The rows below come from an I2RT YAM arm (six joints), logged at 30 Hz.
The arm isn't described. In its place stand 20 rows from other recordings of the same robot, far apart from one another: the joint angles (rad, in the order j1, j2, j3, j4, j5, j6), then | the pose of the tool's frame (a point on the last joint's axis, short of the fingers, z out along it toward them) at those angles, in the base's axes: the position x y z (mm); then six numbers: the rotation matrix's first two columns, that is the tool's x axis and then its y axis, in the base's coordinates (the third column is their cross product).
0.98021, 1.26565, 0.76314, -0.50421, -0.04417, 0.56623 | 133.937, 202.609, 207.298, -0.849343, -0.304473, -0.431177, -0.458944, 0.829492, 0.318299
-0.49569, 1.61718, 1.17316, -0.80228, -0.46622, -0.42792 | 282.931, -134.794, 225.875, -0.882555, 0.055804, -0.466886, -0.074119, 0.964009, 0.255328
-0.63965, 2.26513, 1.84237, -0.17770, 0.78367, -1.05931 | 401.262, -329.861, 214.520, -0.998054, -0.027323, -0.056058, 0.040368, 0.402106, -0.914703
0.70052, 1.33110, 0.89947, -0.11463, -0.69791, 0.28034 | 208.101, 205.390, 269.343, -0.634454, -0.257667, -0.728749, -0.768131, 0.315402, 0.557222
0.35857, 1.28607, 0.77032, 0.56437, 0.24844, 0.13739 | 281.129, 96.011, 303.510, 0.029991, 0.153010, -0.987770, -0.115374, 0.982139, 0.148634
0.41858, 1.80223, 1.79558, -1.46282, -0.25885, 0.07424 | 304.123, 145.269, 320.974, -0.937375, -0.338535, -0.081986, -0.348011, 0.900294, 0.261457
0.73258, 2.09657, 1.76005, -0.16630, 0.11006, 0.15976 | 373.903, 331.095, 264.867, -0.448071, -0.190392, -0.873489, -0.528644, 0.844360, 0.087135
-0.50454, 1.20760, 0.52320, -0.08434, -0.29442, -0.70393 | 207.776, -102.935, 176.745, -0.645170, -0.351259, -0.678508, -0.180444, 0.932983, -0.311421
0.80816, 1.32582, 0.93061, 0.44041, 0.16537, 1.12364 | 221.286, 223.114, 335.599, -0.527102, 0.735746, -0.425255, -0.287392, 0.316597, 0.903976
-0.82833, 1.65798, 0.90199, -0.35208, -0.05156, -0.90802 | 211.832, -228.135, 154.051, -0.940045, -0.139935, -0.311021, -0.033731, 0.945625, -0.323507
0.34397, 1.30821, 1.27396, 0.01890, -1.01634, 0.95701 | 263.853, 126.665, 418.603, -0.807677, 0.167845, -0.565231, -0.551388, 0.124591, 0.824893
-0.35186, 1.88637, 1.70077, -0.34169, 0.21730, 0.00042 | 417.709, -161.533, 323.494, -0.472149, 0.173781, -0.864219, 0.511634, 0.852373, -0.108122
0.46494, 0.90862, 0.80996, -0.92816, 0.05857, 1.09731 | 147.608, 71.712, 263.555, -0.723012, 0.631294, -0.280572, 0.488931, 0.754525, 0.437765
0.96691, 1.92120, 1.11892, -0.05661, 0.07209, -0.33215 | 226.746, 324.170, 144.113, -0.147433, -0.786457, -0.599790, -0.891054, 0.368816, -0.264571
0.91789, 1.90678, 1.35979, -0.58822, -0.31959, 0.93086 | 229.852, 318.951, 188.826, -0.998377, -0.051878, -0.023480, -0.056604, 0.859173, 0.508545
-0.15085, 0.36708, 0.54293, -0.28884, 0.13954, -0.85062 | 110.842, -21.857, 297.867, -0.288085, -0.709143, -0.643524, 0.104468, 0.644729, -0.757239
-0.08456, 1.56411, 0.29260, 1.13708, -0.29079, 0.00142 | 254.884, -11.361, 146.588, -0.133834, 0.012709, -0.990922, -0.202004, 0.978574, 0.039833
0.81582, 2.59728, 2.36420, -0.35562, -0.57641, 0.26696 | 386.373, 438.942, 194.332, -0.610059, -0.325596, -0.722368, -0.788215, 0.342460, 0.511310
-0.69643, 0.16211, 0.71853, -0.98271, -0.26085, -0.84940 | 32.362, -15.093, 291.636, -0.539615, -0.494473, -0.681404, 0.052168, 0.788160, -0.613255
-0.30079, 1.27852, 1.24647, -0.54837, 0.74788, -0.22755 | 254.940, -104.432, 363.532, -0.681790, 0.038330, -0.730543, 0.622629, 0.554667, -0.551975
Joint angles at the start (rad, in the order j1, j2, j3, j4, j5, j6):
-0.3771, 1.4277, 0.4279, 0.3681, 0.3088, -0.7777
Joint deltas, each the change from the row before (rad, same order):
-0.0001, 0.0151, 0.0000, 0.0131, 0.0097, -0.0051
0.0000, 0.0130, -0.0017, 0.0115, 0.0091, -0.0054
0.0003, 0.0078, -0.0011, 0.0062, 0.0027, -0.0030
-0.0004, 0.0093, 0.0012, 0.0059, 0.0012, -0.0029
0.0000, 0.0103, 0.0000, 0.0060, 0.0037, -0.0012
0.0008, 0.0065, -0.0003, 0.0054, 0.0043, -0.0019
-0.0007, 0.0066, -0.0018, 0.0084, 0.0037, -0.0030
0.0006, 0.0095, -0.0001, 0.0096, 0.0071, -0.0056
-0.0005, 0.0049, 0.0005, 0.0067, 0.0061, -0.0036
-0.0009, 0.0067, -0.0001, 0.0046, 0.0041, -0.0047
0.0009, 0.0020, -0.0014, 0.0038, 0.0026, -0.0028
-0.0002, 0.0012, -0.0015, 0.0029, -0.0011, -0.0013
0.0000, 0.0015, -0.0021, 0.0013, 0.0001, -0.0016
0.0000, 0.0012, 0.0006, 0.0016, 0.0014, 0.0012
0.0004, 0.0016, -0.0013, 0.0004, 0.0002, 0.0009
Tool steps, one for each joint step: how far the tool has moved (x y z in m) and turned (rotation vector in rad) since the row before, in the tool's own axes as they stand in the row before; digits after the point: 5 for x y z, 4 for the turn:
0.00063, 0.00110, 0.00225, 0.0056, 0.0082, -0.0057
0.00097, 0.00137, 0.00185, 0.0043, 0.0086, -0.0064
0.00053, 0.00103, 0.00107, 0.0000, 0.0035, -0.0040
0.00018, 0.00066, 0.00143, -0.0005, 0.0026, -0.0034
0.00057, 0.00112, 0.00149, -0.0003, 0.0055, -0.0026
0.00022, 0.00075, 0.00087, 0.0017, 0.0034, -0.0028
0.00065, 0.00067, 0.00092, 0.0029, 0.0031, -0.0026
0.00023, 0.00078, 0.00130, 0.0047, 0.0047, -0.0059
0.00006, -0.00005, 0.00076, 0.0060, 0.0033, -0.0025
0.00055, 0.00055, 0.00101, 0.0017, 0.0050, -0.0050
0.00016, 0.00047, 0.00014, 0.0017, 0.0010, -0.0032
0.00028, 0.00034, 0.00011, -0.0005, -0.0008, -0.0011
0.00058, 0.00067, 0.00010, -0.0015, 0.0015, -0.0024
-0.00013, -0.00010, 0.00020, 0.0016, 0.0004, 0.0016
0.00038, 0.00062, 0.00012, -0.0017, 0.0015, -0.0002

